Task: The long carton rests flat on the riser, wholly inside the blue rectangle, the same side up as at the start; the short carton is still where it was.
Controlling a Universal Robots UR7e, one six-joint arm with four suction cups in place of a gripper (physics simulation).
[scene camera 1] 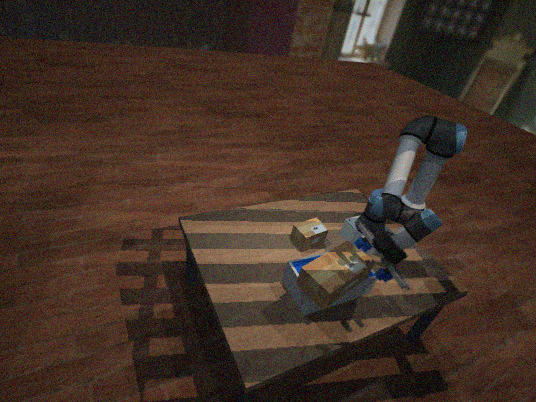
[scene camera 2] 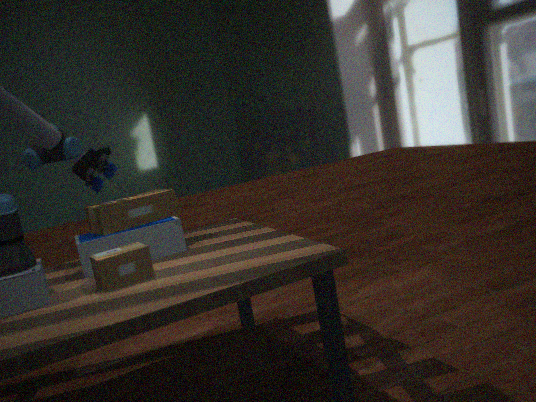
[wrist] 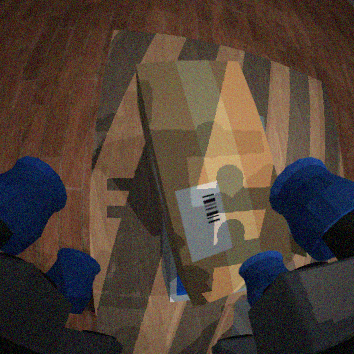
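Seen in the pictures: hand, tool point: [scene camera 1: 369,261] [scene camera 2: 107,180] [wrist: 166,238]; arm's base, link origin: [scene camera 1: 369,228] [scene camera 2: 9,270].
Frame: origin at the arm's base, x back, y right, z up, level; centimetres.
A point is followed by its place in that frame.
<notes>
The long carton [scene camera 1: 336,272] @[x -47.6, y -25.3, z 11.1 cm] [scene camera 2: 132,212] @[x -41.7, y -14.4, z 6.6 cm] [wrist: 200,145] @[x -45.9, y -25.1, z 11.2 cm] lies flat on the white-walled riser [scene camera 1: 295,290] @[x -57.0, y -16.6, z -6.0 cm] [scene camera 2: 167,240] @[x -50.1, y -6.5, z -5.3 cm], its barcode label facing up. It sits skewed to the riser in scene camera 1. Parts of the blue rectangle [scene camera 1: 302,263] @[x -50.7, y -9.6, z 1.2 cm] [scene camera 2: 90,237] @[x -25.9, y -15.7, z 1.2 cm] [wrist: 180,286] @[x -24.4, y -26.2, z 1.2 cm] show beside it; the carton hides the rest, so I cannot tell whether it is wholly inside. The short carton [scene camera 1: 309,235] @[x -35.1, y 6.4, z -0.8 cm] [scene camera 2: 122,267] @[x -29.6, y 16.8, z -5.0 cm] stands apart on the table, beside the riser. My gripper [scene camera 1: 372,259] @[x -38.0, y -30.3, z 18.8 cm] [scene camera 2: 103,177] @[x -38.0, y -30.3, z 18.8 cm] [wrist: 170,240] @[x -38.0, y -30.3, z 18.8 cm] is open, its blue cups tilted and clear of the long carton, holding nothing.
The striped, shadowed table [scene camera 1: 215,240] @[x -75.8, y 27.3, z -10.8 cm] [scene camera 2: 300,245] @[x -82.8, y 31.8, z -10.8 cm] carries both cartons and the riser. The arm's grey base block [scene camera 1: 350,229] @[x -8.5, y 4.6, z -2.6 cm] [scene camera 2: 25,290] @[x -3.2, y 10.7, z -5.0 cm] stands near the short carton. The table's edge and the wooden floor [scene camera 1: 125,150] [scene camera 2: 425,240] lie beyond.
</notes>
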